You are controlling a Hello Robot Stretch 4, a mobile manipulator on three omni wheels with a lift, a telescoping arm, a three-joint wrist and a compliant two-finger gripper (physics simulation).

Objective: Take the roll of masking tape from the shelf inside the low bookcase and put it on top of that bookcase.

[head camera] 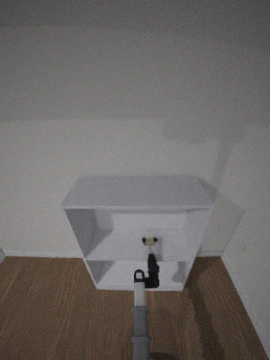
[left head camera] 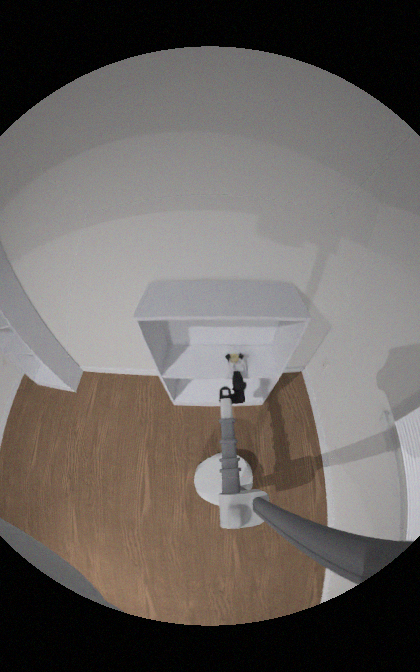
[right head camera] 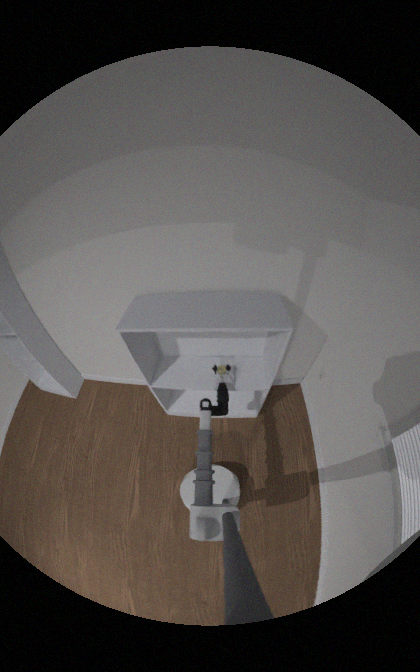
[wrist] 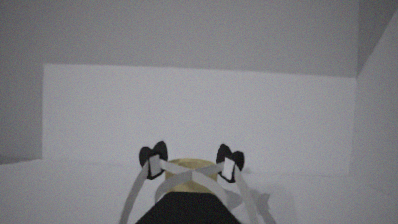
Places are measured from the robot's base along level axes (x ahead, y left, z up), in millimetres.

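Where they show: gripper, fingertip midpoint: [head camera: 149,237] [wrist: 192,154].
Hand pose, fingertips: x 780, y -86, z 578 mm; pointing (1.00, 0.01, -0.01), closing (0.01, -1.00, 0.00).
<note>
Each offset is from my fingertips to the top centre of the thing. "*": to the spot under its first point. Level surfaces: height alone.
The low white bookcase [head camera: 137,192] [left head camera: 220,300] [right head camera: 205,312] stands against the wall, with a bare top. The roll of masking tape {0 mm left, 23 mm back, 5 mm down} [head camera: 149,241] [left head camera: 234,358] [right head camera: 221,370] [wrist: 191,164], yellowish, is inside the upper compartment, right of its middle. My gripper [head camera: 149,240] [left head camera: 234,357] [right head camera: 221,368] [wrist: 192,154] reaches into that compartment and is shut on the roll, with one black fingertip at each side of it. The roll looks upright and slightly above the shelf board {58 mm down} [head camera: 115,247] [wrist: 75,192]. The finger straps and the black gripper body hide its lower front in the wrist view.
The compartment's right side panel {* 295 mm right, 58 mm ahead, 67 mm up} [wrist: 377,110] and back panel [wrist: 200,110] are near the gripper, and the bookcase's top board is overhead. A taller white shelf unit [left head camera: 45,325] [right head camera: 45,332] stands at the left. A wall is at the right. My arm [left head camera: 228,450] [right head camera: 203,462] extends over the wooden floor.
</note>
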